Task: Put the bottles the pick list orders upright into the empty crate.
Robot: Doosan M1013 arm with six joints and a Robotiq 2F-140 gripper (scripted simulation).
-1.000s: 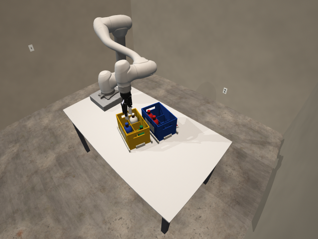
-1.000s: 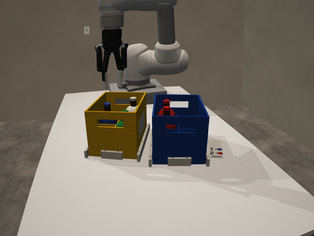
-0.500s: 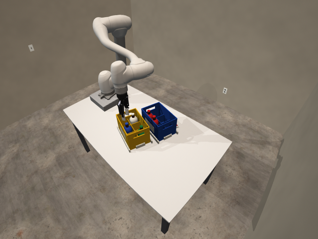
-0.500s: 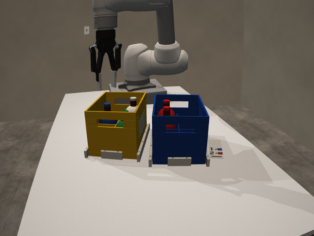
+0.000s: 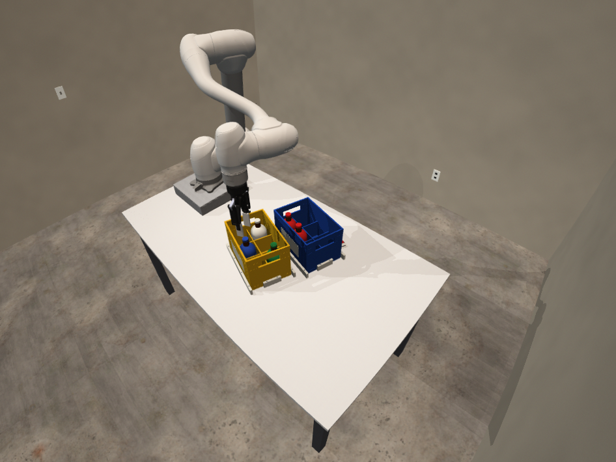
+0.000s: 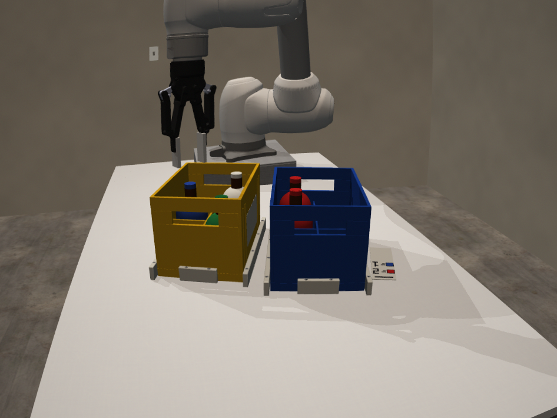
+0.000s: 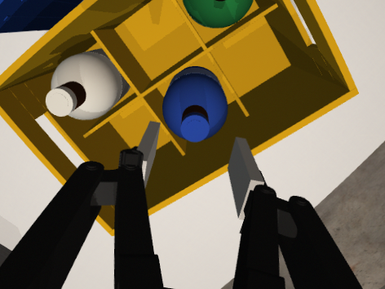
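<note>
My gripper is now 150 mm above the blue bottle. Round my hand: white-label bottle (150 mm below, 120 mm to the left, 30 mm behind); then yellow crate (150 mm below, 40 mm to the left, 20 mm ahead); then green bottle (150 mm below, 120 mm ahead, 30 mm to the left).
</note>
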